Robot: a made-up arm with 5 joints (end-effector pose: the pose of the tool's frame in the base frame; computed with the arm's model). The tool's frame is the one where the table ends. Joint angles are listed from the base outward.
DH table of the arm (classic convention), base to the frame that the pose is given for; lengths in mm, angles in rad. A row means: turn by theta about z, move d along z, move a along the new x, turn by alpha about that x. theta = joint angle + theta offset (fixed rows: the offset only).
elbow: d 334.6; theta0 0; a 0; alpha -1.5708
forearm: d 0; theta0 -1.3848; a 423.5; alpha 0
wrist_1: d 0; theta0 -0.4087; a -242.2; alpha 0
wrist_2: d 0; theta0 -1.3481; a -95.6; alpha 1.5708
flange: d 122; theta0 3.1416; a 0; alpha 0
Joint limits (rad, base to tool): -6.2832..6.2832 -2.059..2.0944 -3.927..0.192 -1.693..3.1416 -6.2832..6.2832
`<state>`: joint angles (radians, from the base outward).
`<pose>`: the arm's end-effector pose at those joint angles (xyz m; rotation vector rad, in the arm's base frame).
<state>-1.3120 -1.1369 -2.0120 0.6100 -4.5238</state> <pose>-0.1048 0.3959 0.9711 -0.0289 0.8239 -2.5865</pose>
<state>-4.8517 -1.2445 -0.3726 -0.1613 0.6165</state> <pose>-0.0050 -0.0356 0.7253 -1.3072 -0.5642 -0.9125</pose>
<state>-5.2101 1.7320 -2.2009 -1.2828 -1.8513</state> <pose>0.3129 0.5760 0.1199 0.1850 1.6970 1.8946</pose>
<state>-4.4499 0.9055 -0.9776 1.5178 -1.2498</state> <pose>-0.0875 0.3255 0.1881 0.0616 2.1064 -1.7804</pose>
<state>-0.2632 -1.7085 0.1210 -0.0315 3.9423</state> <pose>-0.0680 0.0183 0.5138 0.7801 1.3254 0.4285</pose>
